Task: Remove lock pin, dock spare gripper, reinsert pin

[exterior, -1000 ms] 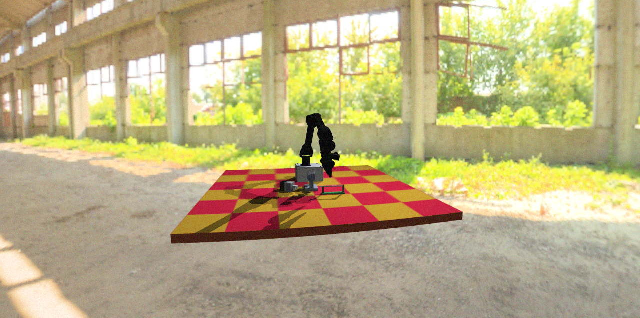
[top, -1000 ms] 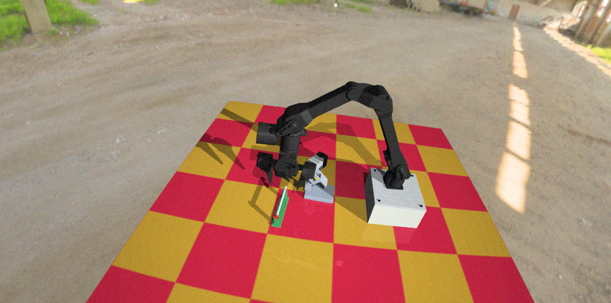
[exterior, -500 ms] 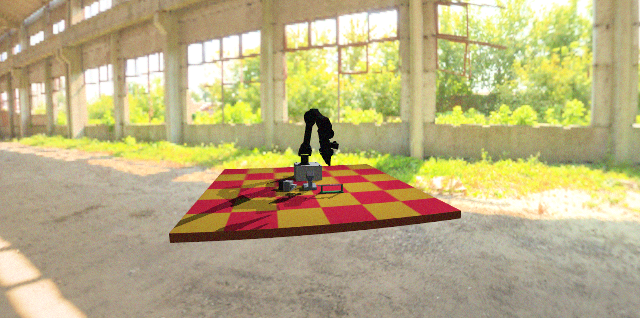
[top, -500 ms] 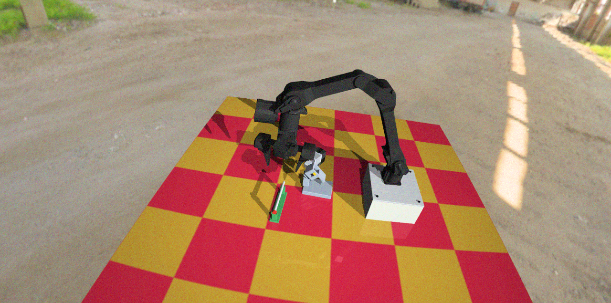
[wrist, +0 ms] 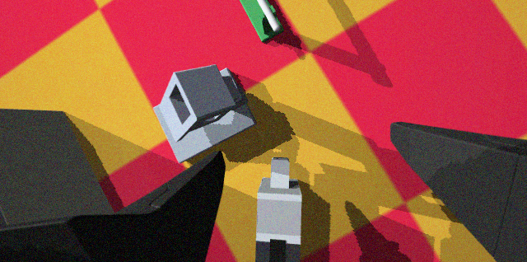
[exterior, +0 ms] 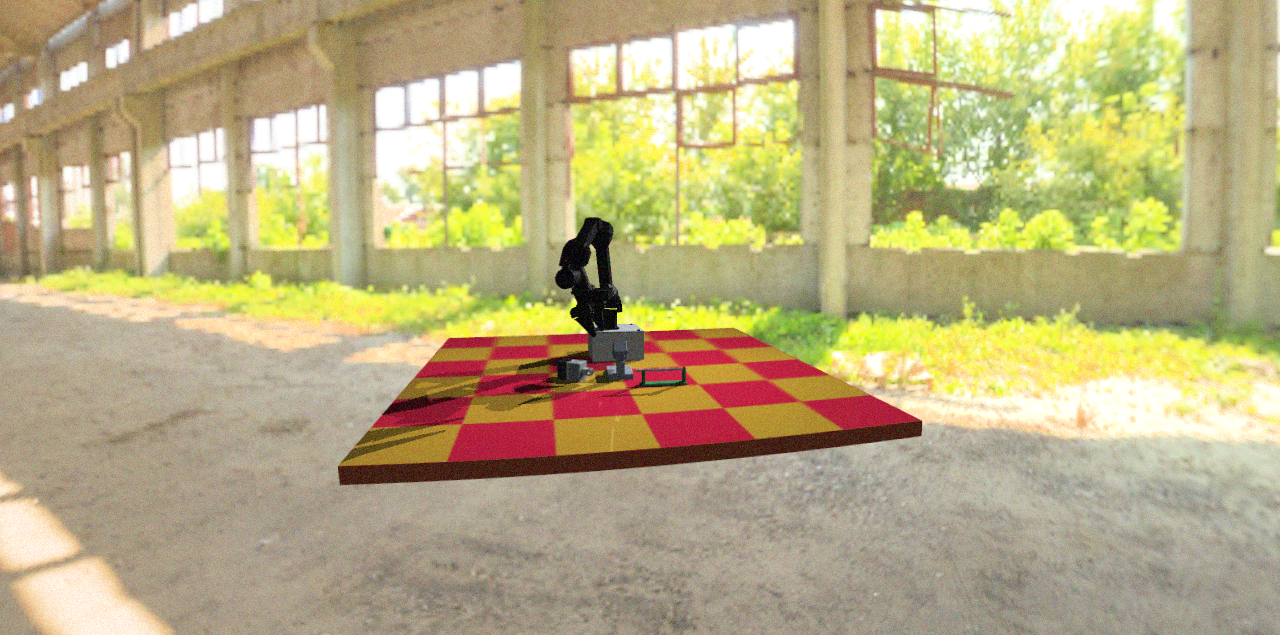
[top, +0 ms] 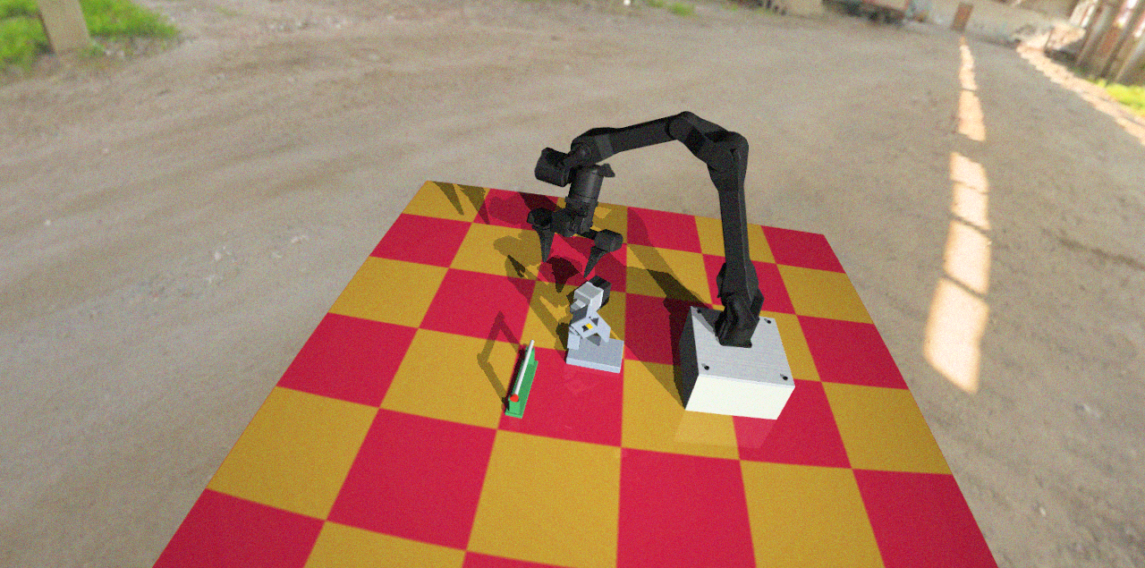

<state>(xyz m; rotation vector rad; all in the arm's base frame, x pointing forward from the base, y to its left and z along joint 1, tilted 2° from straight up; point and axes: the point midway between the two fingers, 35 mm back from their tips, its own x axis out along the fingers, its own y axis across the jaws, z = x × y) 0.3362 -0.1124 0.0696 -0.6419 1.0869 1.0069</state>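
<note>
My gripper tip is 6 cm past the spare gripper, 6 cm to the left of it and 12 cm above it. Also, from my gripper tip: green cradle: 6 cm ahead, 18 cm to the left, 13 cm below; then grey mount: 6 cm behind, 8 cm to the left, 10 cm below.
</note>
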